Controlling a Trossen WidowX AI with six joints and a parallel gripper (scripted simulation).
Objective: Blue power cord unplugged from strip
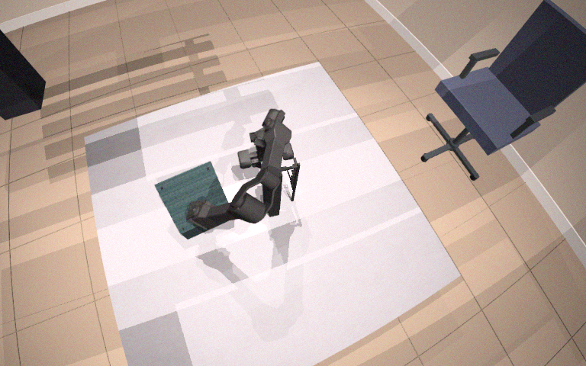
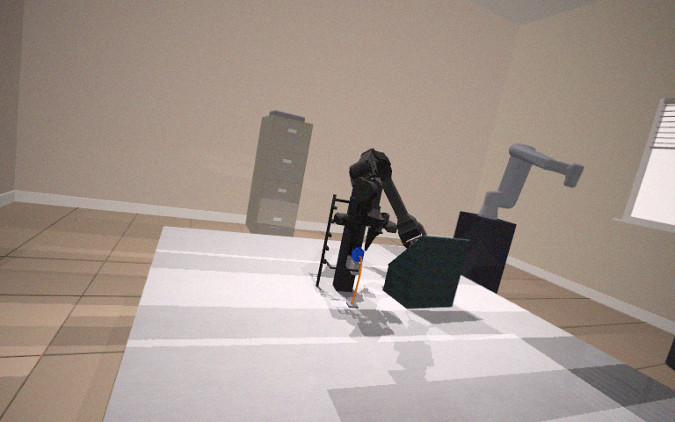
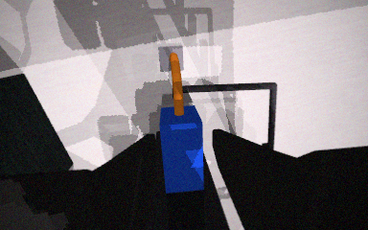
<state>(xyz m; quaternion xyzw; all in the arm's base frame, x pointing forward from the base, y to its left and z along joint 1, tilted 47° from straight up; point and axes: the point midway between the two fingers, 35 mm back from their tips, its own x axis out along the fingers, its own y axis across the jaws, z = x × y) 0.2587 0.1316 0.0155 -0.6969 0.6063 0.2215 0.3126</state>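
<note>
My gripper tip is 30 mm to the left of the plug and 10 mm above it.
</note>
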